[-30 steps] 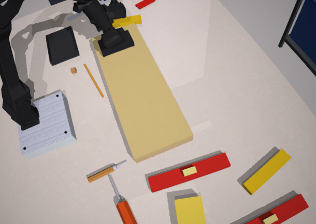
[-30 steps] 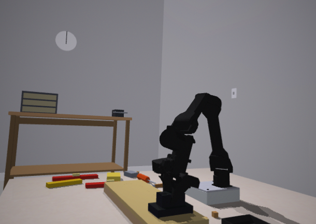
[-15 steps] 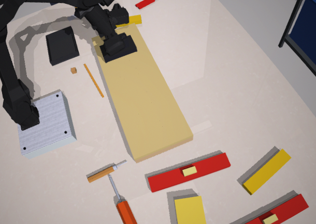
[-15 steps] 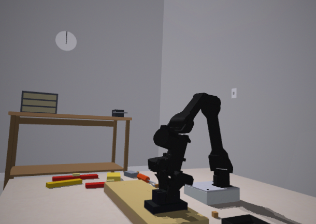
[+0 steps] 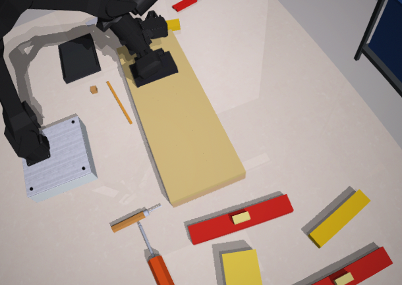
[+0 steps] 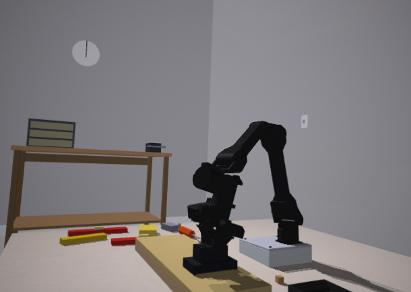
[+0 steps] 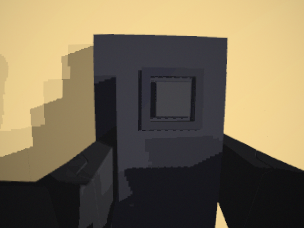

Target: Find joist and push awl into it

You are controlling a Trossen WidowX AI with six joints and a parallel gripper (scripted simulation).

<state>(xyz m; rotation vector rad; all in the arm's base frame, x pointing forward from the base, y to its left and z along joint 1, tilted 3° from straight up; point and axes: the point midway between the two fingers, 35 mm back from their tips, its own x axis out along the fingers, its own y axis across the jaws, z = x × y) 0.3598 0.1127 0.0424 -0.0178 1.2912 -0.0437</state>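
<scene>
The black tray lies 210 mm behind my gripper tip, 210 mm to the left of it and 50 mm below it. Round my gripper tip: orange screwdriver: 180 mm behind, 450 mm to the right, 50 mm below; stud finder: 10 mm ahead, 20 mm above; ruler: 10 mm behind, 400 mm to the left, 60 mm below.
</scene>
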